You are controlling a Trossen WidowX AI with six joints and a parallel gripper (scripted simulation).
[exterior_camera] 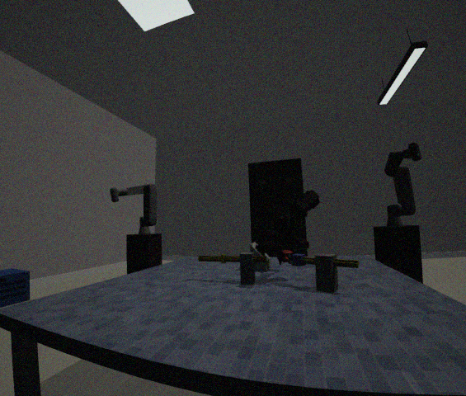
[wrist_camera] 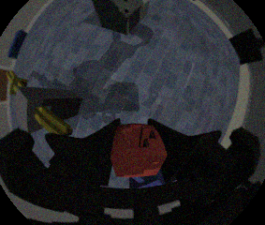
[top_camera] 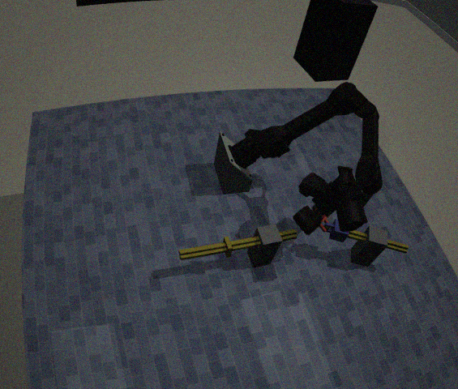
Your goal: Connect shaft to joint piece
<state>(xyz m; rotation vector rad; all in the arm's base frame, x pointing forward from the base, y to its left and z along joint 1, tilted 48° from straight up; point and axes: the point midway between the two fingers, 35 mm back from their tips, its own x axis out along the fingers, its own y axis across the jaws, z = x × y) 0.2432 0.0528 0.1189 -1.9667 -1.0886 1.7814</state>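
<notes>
The red joint piece lies 2 cm ahead of my gripper tip, 1 cm to the left of it and 4 cm above it.
</notes>
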